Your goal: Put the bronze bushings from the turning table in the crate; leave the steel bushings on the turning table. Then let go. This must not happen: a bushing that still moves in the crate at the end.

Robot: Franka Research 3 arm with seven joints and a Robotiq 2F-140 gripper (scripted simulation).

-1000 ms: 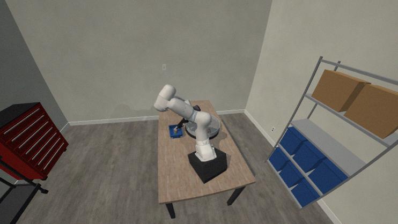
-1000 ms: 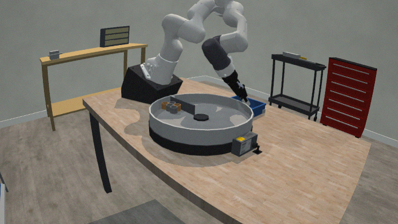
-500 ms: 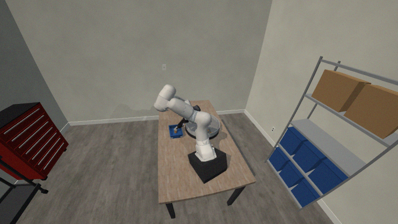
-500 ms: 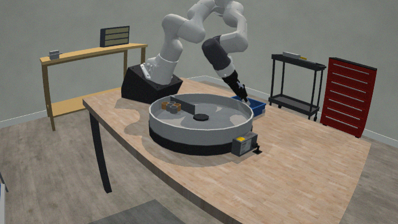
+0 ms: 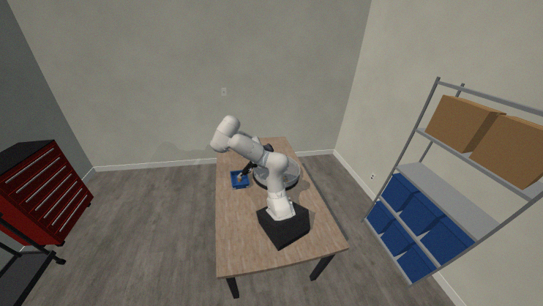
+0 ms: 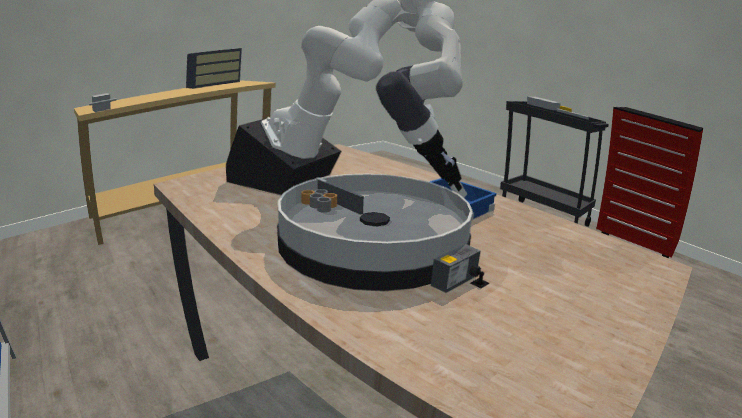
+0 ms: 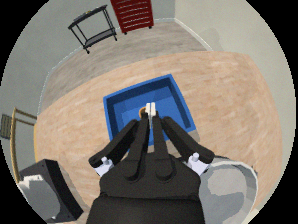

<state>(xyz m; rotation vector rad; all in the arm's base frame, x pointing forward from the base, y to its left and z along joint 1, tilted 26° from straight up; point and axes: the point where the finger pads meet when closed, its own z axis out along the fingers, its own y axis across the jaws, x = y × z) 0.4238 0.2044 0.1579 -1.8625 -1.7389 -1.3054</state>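
Now: hand 10 mm past the blue crate, 10 mm to the right of it and 30 mm above it. The rest, counted from my hand: grey round turning table: 30 mm ahead, 330 mm to the right, 10 mm below; grey turning table: 40 mm ahead, 330 mm to the right, 10 mm below.
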